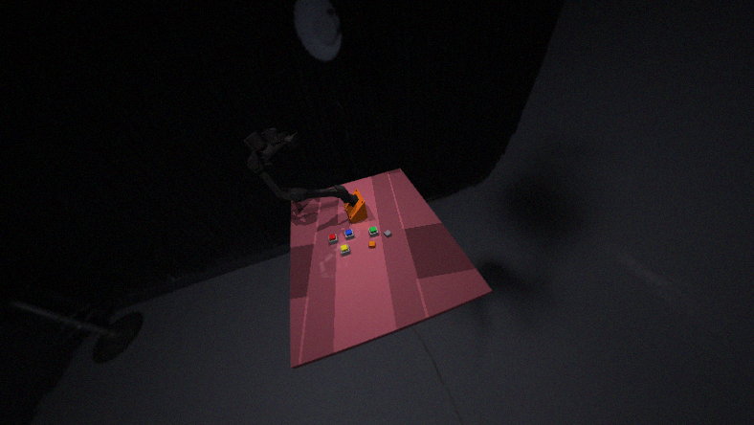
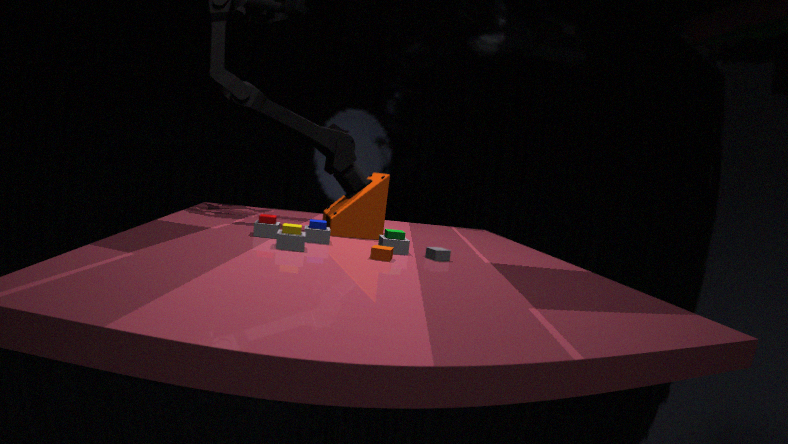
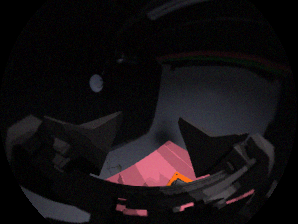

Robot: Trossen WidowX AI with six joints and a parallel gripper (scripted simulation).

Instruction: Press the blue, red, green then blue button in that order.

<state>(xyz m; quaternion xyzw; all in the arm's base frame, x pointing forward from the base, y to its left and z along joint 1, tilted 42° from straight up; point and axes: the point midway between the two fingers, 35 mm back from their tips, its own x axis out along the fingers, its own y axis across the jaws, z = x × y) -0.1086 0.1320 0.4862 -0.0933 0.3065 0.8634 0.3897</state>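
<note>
Right now the blue button is 520 mm below my gripper tip, 310 mm ahead of it and 100 mm to the left of it. The rest, counted from my gripper tip: yellow button: 520 mm below, 410 mm ahead, 50 mm to the left; red button: 520 mm below, 300 mm ahead; green button: 520 mm below, 360 mm ahead, 240 mm to the left.
</note>
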